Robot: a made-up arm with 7 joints. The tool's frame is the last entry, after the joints.
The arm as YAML. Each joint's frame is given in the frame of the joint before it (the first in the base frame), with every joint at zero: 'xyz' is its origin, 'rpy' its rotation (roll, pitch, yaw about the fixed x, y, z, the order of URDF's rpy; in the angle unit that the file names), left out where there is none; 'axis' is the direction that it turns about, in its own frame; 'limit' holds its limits. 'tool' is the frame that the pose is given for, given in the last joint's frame.
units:
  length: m
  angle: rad
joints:
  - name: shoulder
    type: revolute
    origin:
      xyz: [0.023, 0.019, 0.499]
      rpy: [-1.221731, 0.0, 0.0]
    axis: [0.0, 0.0, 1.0]
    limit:
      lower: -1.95
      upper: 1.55
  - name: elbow
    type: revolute
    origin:
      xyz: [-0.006, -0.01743, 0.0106]
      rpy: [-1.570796, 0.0, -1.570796]
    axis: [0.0, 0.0, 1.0]
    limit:
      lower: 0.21
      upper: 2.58
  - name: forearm
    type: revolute
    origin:
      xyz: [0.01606, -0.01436, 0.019]
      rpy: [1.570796, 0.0, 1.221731]
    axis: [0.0, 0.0, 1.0]
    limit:
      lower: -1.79
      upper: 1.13
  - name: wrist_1
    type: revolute
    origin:
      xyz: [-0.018, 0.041, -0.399]
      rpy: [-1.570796, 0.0, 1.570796]
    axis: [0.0, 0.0, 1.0]
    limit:
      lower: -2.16
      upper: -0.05
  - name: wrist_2
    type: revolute
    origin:
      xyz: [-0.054, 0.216, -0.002]
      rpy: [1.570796, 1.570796, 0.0]
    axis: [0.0, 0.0, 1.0]
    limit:
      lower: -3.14
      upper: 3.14
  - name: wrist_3
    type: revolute
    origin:
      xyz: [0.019, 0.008, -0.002]
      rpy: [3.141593, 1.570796, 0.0]
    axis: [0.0, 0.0, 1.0]
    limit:
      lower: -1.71
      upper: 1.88
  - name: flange
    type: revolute
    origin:
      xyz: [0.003, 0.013, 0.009]
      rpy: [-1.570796, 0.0, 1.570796]
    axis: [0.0, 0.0, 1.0]
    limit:
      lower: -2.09
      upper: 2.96
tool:
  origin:
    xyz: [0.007, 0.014, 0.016]
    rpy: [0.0, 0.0, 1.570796]
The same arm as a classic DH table. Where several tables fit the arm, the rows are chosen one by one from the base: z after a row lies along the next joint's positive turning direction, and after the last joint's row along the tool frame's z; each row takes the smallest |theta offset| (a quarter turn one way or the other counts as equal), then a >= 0, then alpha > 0; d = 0 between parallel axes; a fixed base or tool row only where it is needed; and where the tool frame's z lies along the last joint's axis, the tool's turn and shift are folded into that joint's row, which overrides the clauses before.
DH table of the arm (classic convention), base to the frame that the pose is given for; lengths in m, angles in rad. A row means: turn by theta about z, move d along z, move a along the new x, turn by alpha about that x. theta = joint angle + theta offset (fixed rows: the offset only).
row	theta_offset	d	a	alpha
base (fixed)	0	0.4921	0.023	-1.2218
shoulder	-1.5708	0.0308	0.0174	-1.5708
elbow	1.2218	0.013	-0.008	1.5708
forearm	1.5708	-0.379	0.041	-1.5708
wrist_1	0	0.016	-0.054	1.5708
wrist_2	0	-0.218	0.008	-1.5708
wrist_3	0	-0.01	-0.013	1.5708
flange	1.1071	0	-0.0157	0
tool (fixed)	-2.6779	0.013	0	0
Joint limits (rad, base to tool): -1.95..1.55 0.21..2.58 -1.79..1.13 -2.16..-0.05 -3.14..3.14 -1.71..1.88 -2.09..2.96

